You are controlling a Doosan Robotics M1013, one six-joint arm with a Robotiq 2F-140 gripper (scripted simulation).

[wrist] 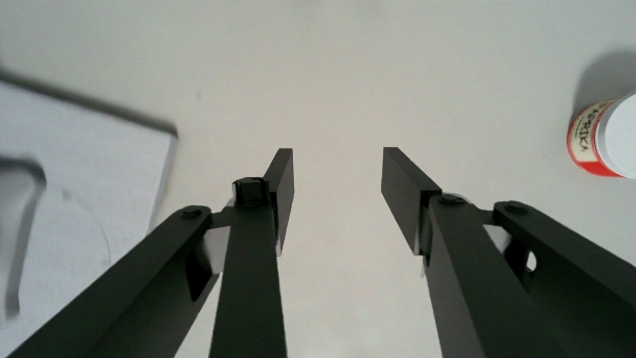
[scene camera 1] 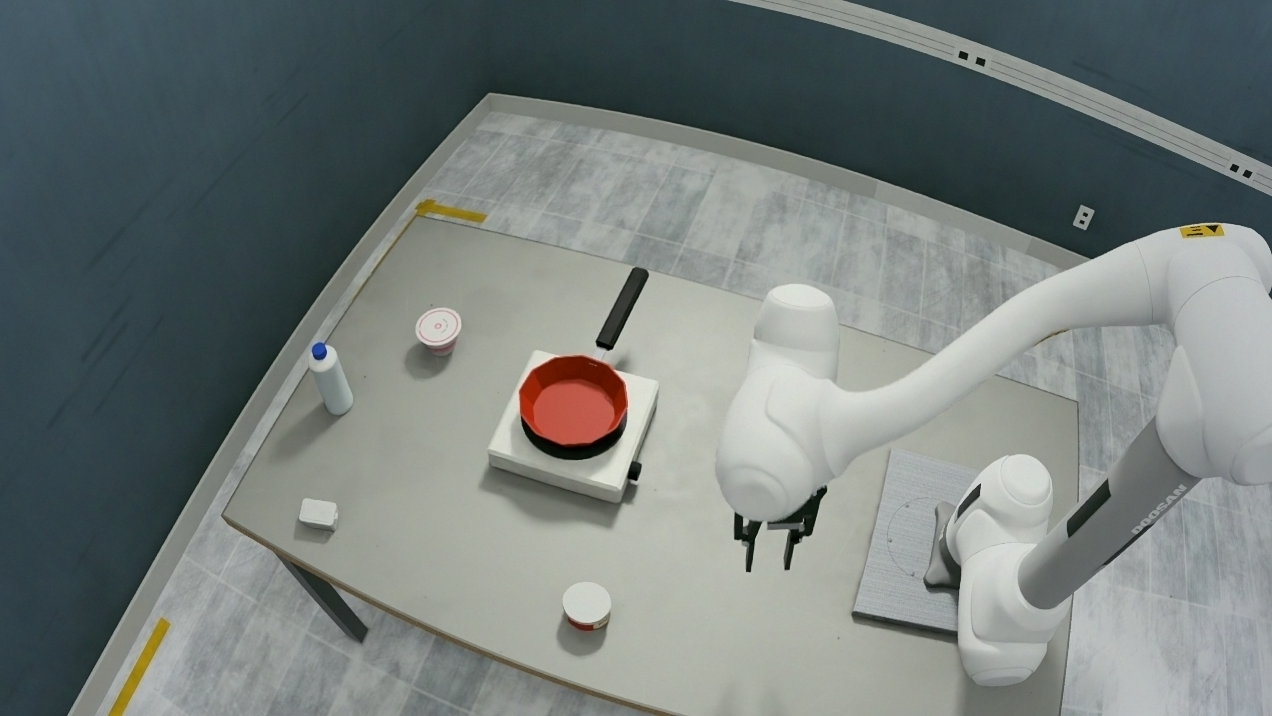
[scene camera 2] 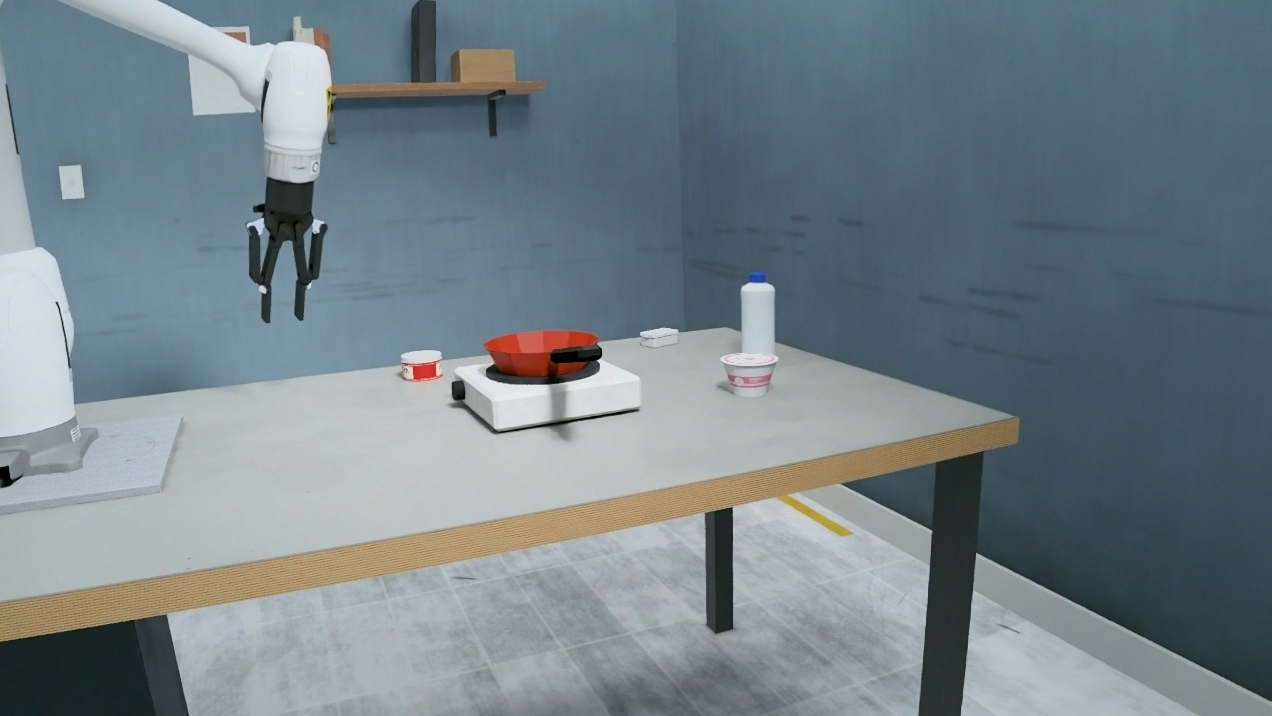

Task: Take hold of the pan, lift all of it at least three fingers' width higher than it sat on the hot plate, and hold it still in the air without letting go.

Scene:
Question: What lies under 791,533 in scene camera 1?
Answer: The gripper.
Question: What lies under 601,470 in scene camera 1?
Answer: A hot plate.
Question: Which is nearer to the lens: the hot plate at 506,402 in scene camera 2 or the white bottle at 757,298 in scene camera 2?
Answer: The hot plate.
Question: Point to a pan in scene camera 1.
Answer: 574,399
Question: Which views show the gripper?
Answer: The wrist view, scene camera 1 and scene camera 2: all of them.

